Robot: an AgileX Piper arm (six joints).
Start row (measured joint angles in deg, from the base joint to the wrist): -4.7, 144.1, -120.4, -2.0, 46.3, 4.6
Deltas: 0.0, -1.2, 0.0, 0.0, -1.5, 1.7; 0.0, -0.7, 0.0, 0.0, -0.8, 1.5; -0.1, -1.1, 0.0, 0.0, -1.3, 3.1; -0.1, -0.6, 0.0, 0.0, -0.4, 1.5; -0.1, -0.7, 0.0, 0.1, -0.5, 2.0; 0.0, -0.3, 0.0, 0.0, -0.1, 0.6; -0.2, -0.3, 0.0, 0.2, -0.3, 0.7; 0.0, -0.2, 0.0, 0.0, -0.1, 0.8; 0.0, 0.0, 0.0, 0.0, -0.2, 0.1; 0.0, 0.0, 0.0, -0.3, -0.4, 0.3; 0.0, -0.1, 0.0, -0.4, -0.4, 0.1; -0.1, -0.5, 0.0, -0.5, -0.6, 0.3; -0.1, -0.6, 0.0, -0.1, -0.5, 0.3; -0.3, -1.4, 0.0, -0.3, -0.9, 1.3; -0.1, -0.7, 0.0, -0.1, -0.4, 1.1; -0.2, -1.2, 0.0, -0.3, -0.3, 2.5; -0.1, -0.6, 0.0, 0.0, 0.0, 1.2
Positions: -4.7, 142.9, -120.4, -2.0, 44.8, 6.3; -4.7, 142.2, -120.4, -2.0, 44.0, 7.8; -4.8, 141.1, -120.4, -2.0, 42.7, 10.9; -4.9, 140.5, -120.4, -2.0, 42.3, 12.4; -5.0, 139.8, -120.4, -1.9, 41.8, 14.4; -5.0, 139.5, -120.4, -1.9, 41.7, 15.0; -5.2, 139.2, -120.4, -1.7, 41.4, 15.7; -5.2, 139.0, -120.4, -1.7, 41.3, 16.5; -5.2, 139.0, -120.4, -1.7, 41.1, 16.6; -5.2, 139.0, -120.4, -2.0, 40.7, 16.9; -5.2, 138.9, -120.4, -2.4, 40.3, 17.0; -5.3, 138.4, -120.4, -2.9, 39.7, 17.3; -5.4, 137.8, -120.4, -3.0, 39.2, 17.6; -5.7, 136.4, -120.4, -3.3, 38.3, 18.9; -5.8, 135.7, -120.4, -3.4, 37.9, 20.0; -6.0, 134.5, -120.4, -3.7, 37.6, 22.5; -6.1, 133.9, -120.4, -3.7, 37.6, 23.7
